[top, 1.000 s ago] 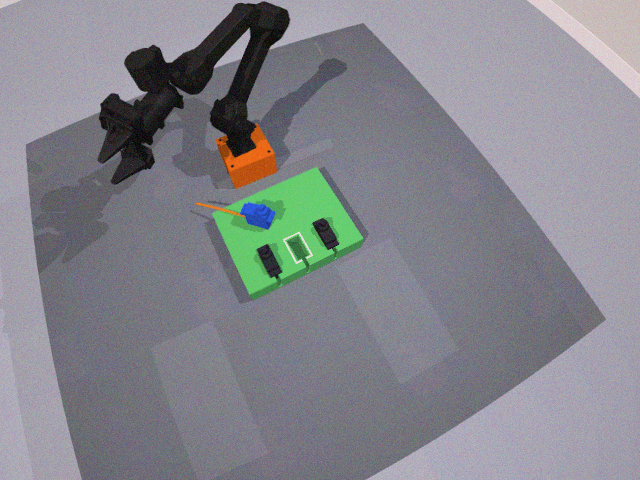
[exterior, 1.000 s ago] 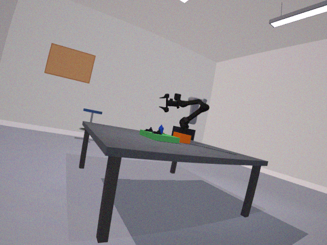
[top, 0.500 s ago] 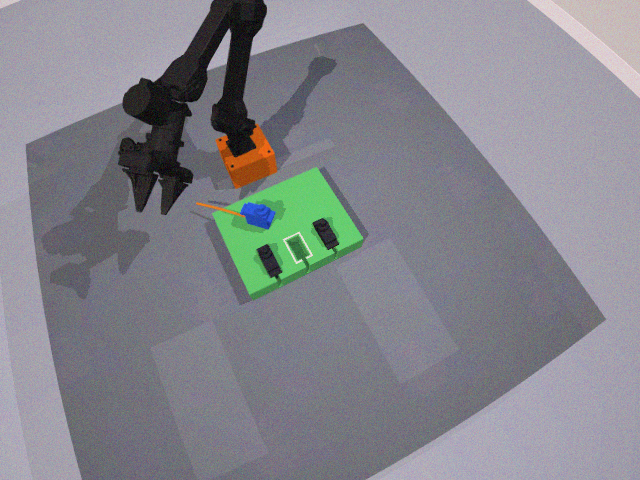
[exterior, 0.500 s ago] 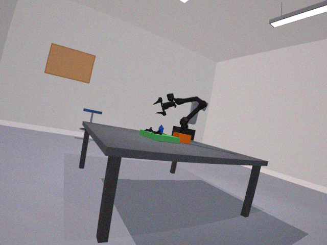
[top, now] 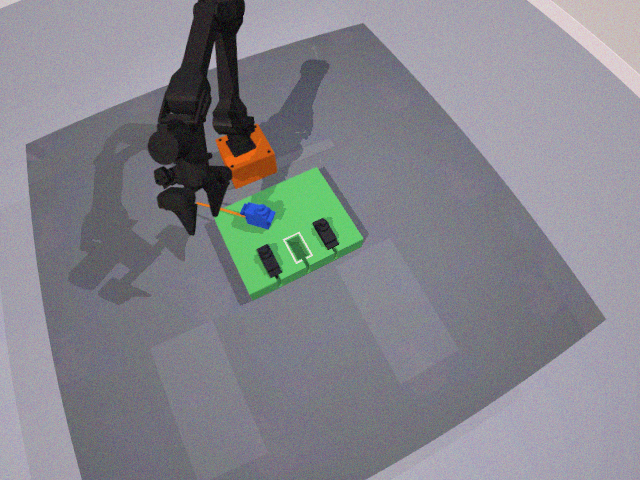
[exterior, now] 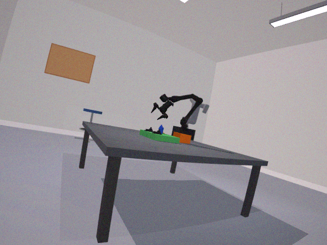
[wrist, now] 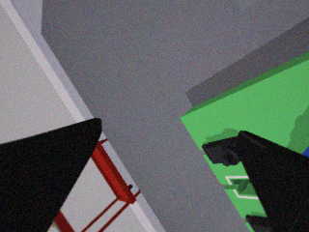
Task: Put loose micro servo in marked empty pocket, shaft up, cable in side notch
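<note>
The green deck lies 3 cm behind my gripper tip, 17 cm to the left of it and 17 cm below it.
</note>
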